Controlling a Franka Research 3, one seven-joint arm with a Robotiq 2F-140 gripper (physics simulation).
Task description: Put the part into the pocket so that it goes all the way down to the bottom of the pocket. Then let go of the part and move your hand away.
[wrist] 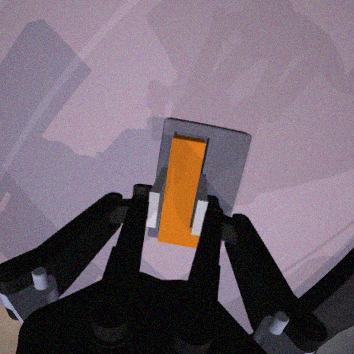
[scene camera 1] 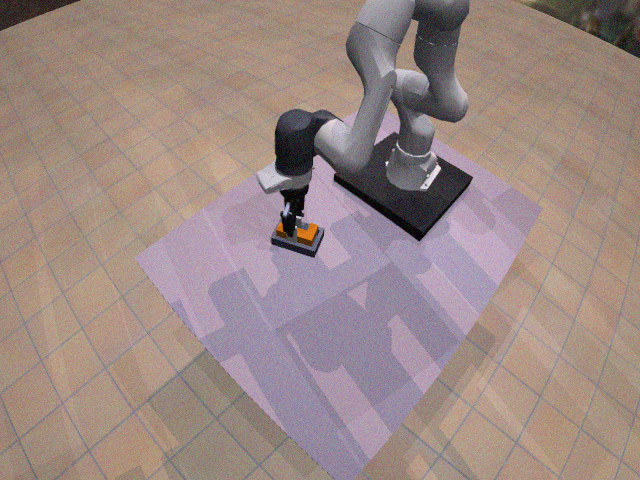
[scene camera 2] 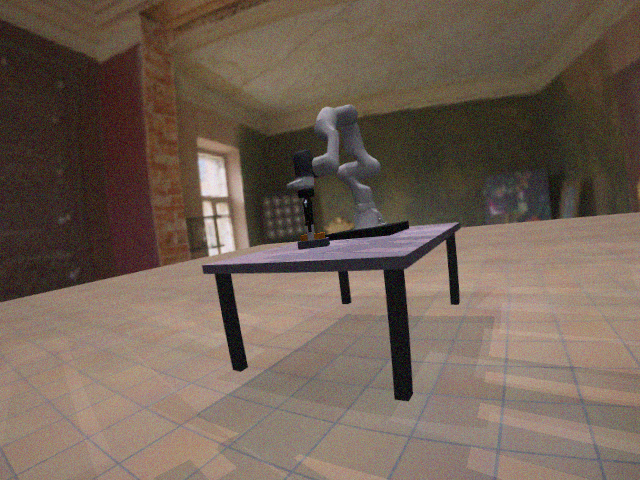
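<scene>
An orange part [scene camera 1: 307, 234] [scene camera 2: 318, 236] [wrist: 182, 192] is held between the fingertips of my gripper [scene camera 1: 292, 231] [scene camera 2: 310, 233] [wrist: 181, 183], which is shut on it from both long sides. The part is at the grey block with the pocket [scene camera 1: 293, 248] [scene camera 2: 313, 244] [wrist: 227, 160], which lies on the table. The part stands up above the block's rim in both scene views. In the wrist view a thin dark gap of the pocket shows at the part's far end and along its right side. How deep the part sits and the pocket's bottom are hidden.
The block rests on the purple table [scene camera 1: 330, 335] [scene camera 2: 310, 262]. The arm's black base plate [scene camera 1: 382, 206] [scene camera 2: 398, 227] lies on the same table, to the right of and behind the block in scene view 1.
</scene>
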